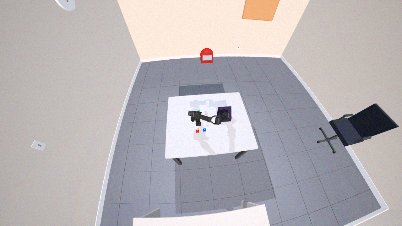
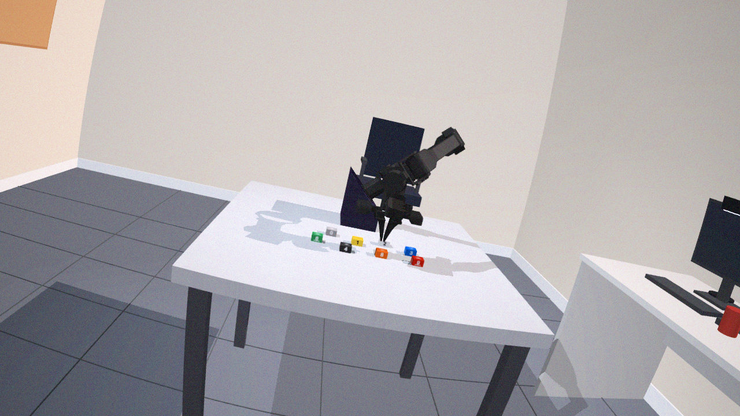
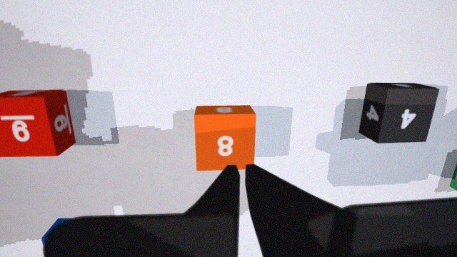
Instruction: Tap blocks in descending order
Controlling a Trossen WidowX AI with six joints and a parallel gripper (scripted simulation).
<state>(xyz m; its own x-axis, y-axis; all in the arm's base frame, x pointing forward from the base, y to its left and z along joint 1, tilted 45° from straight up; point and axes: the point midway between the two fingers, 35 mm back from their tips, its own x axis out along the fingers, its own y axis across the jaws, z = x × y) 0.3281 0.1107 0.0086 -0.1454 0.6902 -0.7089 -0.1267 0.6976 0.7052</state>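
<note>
Right now my gripper tip is 30 mm above the orange block 8 and 10 mm to the right of it. The rest, counted from my gripper tip: black block 4: 100 mm to the right, 30 mm below, 30 mm ahead; yellow block marked 1: 70 mm to the right, 60 mm behind, 30 mm below; red block: 110 mm to the left, 30 mm below.
</note>
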